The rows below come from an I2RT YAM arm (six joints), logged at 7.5 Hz.
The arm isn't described. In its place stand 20 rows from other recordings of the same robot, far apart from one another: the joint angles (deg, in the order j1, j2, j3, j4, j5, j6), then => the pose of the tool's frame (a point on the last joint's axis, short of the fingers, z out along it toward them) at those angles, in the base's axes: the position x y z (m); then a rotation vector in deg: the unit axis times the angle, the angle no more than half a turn.
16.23 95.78 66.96 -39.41 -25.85 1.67 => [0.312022 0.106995 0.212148 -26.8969 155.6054 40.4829]
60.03 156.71 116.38 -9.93 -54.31 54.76 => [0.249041 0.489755 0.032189 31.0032 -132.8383 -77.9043]
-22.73 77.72 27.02 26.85 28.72 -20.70 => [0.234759 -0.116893 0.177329 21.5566 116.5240 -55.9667]
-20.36 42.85 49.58 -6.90 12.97 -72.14 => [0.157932 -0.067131 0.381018 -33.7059 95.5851 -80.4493]
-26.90 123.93 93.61 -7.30 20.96 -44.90 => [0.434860 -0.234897 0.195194 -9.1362 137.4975 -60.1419]
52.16 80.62 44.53 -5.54 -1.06 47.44 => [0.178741 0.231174 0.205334 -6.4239 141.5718 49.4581]
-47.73 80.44 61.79 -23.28 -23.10 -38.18 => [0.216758 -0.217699 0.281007 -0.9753 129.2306 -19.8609]
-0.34 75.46 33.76 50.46 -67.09 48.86 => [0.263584 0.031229 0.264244 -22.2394 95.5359 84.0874]
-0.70 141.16 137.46 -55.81 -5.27 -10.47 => [0.529524 -0.003199 0.228818 -14.5639 148.4378 2.8753]
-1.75 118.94 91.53 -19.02 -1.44 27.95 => [0.468205 -0.013410 0.205612 34.5025 132.8160 14.1099]
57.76 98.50 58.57 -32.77 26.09 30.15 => [0.182308 0.259705 0.162180 -30.5448 146.3847 -9.1464]
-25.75 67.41 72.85 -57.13 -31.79 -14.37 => [0.207588 -0.079306 0.358394 0.0954 133.2469 19.6703]
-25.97 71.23 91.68 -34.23 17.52 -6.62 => [0.218704 -0.118448 0.479567 30.2669 101.7437 -38.7797]
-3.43 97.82 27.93 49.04 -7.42 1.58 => [0.298383 -0.013278 0.126710 -0.1041 110.7467 5.9420]
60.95 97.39 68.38 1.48 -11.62 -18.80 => [0.184977 0.347790 0.258644 -82.9582 87.7070 37.7179]
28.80 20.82 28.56 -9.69 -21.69 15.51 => [0.094385 0.066903 0.296142 -28.3256 91.8728 51.2297]
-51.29 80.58 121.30 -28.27 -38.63 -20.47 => [0.156646 -0.159918 0.601193 -11.6055 80.9152 -33.3867]
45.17 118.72 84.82 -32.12 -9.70 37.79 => [0.297498 0.307777 0.158502 -13.5907 164.5199 33.7101]
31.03 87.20 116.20 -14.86 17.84 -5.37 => [0.260047 0.143710 0.574797 -9.0953 76.1281 9.9140]
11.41 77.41 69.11 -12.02 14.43 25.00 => [0.310799 0.053675 0.357488 22.5323 107.5676 10.6414]
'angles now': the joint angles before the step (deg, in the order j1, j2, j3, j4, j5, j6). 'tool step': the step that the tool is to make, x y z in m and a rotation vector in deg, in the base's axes. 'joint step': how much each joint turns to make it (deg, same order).
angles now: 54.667, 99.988, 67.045, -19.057, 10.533, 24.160
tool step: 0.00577, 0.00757, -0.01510, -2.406, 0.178, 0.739
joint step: 0.001, 3.530, 1.164, 0.556, 0.549, -1.365
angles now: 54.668, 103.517, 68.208, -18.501, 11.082, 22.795
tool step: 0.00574, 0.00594, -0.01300, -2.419, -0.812, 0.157
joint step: -0.044, 3.048, 1.038, 0.793, 1.560, -1.393
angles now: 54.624, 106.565, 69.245, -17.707, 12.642, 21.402
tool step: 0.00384, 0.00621, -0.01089, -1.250, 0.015, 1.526
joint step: 0.045, 2.567, 0.942, 0.957, -0.257, -1.662
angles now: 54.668, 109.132, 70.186, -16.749, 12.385, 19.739
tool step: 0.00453, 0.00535, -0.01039, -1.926, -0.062, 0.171
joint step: -0.011, 2.664, 1.459, -0.149, 0.869, -0.817
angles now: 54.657, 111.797, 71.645, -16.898, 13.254, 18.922
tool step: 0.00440, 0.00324, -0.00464, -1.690, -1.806, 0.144
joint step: -0.077, 1.509, 0.931, 0.631, 1.936, -1.567
